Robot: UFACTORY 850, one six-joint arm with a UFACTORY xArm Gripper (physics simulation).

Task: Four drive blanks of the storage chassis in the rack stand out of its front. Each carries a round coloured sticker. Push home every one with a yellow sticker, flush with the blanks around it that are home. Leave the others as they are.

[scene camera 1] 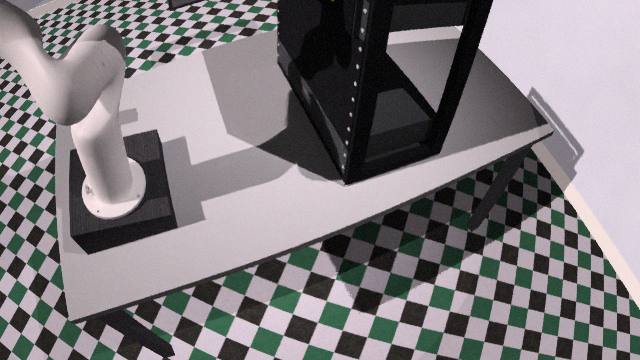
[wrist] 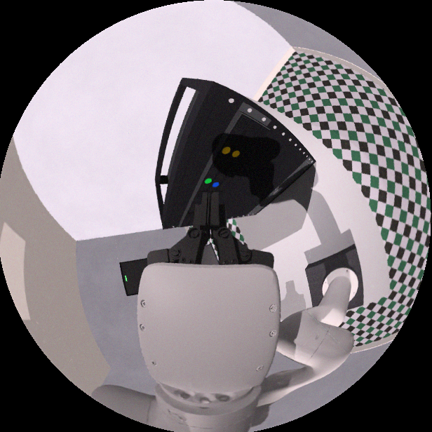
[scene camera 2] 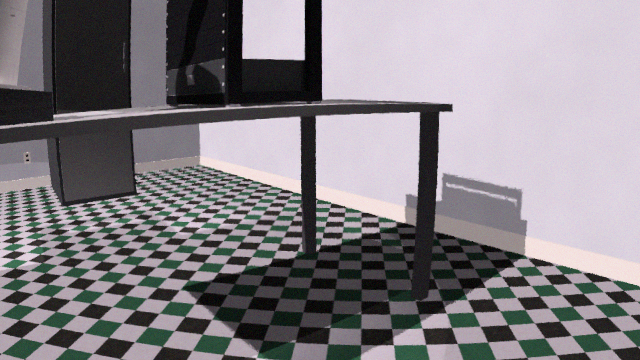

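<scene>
The black rack [scene camera 1: 372, 65] [scene camera 2: 233, 50] [wrist: 197, 130] holds the storage chassis [wrist: 245, 129]. In the wrist view, two yellow stickers [wrist: 226, 150] [wrist: 236, 154] sit side by side in the arm's shadow on the chassis front. A green sticker [wrist: 208, 181] and a blue sticker [wrist: 215, 184] sit side by side nearer my gripper. My gripper [wrist: 210, 200] is shut and empty, its tips close beside the green and blue stickers in that view; contact cannot be told. How far each blank stands out is too dark to tell. The gripper does not show in the scene views.
The rack stands on a grey table [scene camera 1: 250, 215] [scene camera 2: 375, 107]. The arm's base sits on a black block [scene camera 1: 162, 200] [wrist: 356, 260] at one end of the table. A tall dark cabinet [scene camera 2: 92, 50] stands behind the table. A pale wall [scene camera 1: 590, 65] [scene camera 2: 450, 60] is beyond the rack.
</scene>
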